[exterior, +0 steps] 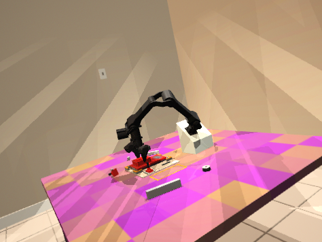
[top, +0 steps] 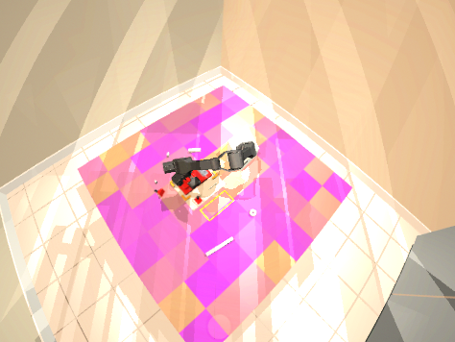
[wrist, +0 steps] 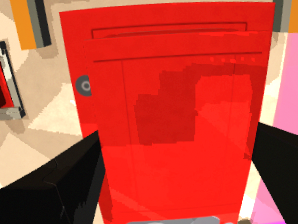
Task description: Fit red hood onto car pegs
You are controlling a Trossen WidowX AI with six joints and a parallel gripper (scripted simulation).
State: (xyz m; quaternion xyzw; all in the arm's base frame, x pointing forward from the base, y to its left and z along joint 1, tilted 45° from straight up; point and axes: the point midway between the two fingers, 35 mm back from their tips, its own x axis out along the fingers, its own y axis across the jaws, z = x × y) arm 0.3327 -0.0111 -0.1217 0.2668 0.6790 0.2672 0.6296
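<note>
My gripper tip is now 10 mm below the red hood. Round my gripper tip: jig 30 mm behind, 30 mm to the left, 30 mm below; grey engine block 10 mm below.
</note>
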